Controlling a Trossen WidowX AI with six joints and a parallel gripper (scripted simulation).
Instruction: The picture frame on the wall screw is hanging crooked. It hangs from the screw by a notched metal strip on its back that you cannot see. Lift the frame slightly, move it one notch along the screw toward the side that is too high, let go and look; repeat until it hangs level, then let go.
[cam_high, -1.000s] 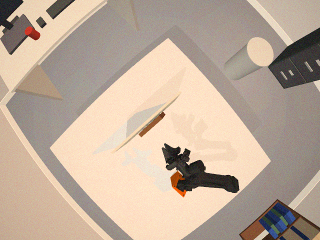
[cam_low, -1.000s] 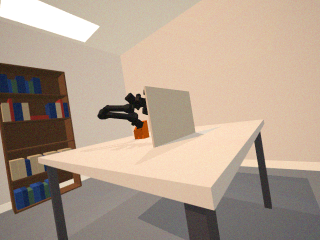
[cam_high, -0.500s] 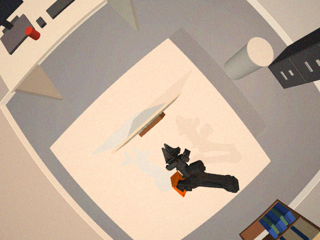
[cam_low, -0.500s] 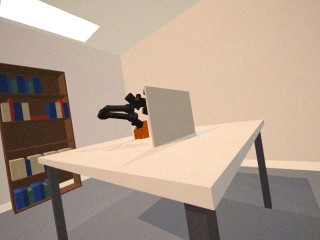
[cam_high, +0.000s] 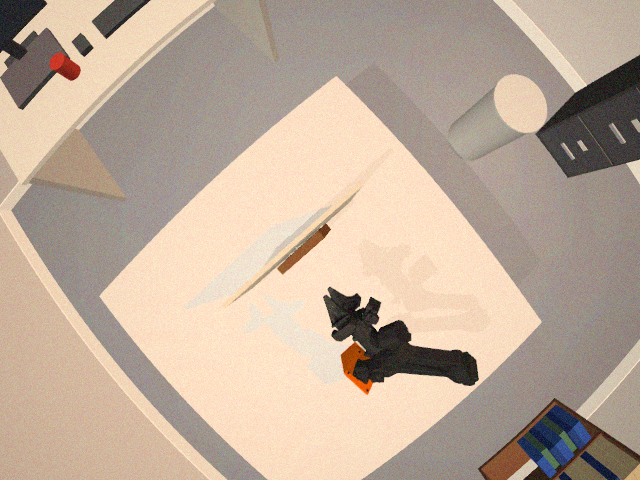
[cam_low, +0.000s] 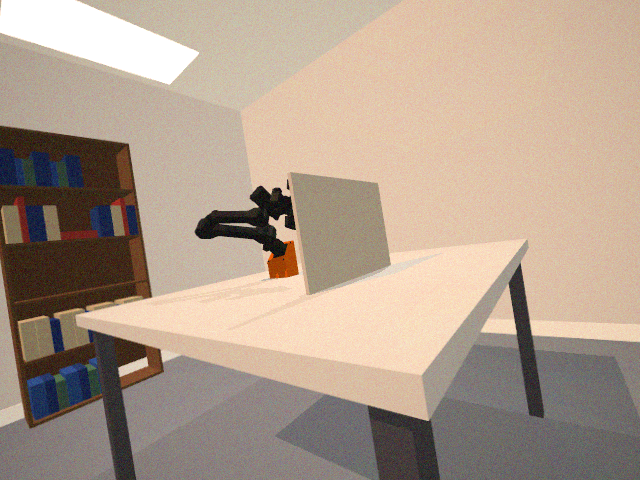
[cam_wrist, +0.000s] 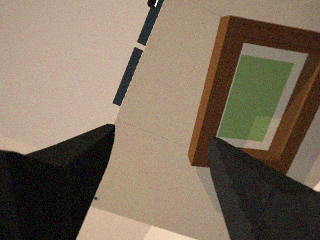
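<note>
My gripper tip is 120 mm short of the picture frame, 40 mm to the left of it and 110 mm above it. The rest, counted from my gripper tip: upright wall panel 140 mm ahead, 30 mm to the right, 120 mm below.
</note>
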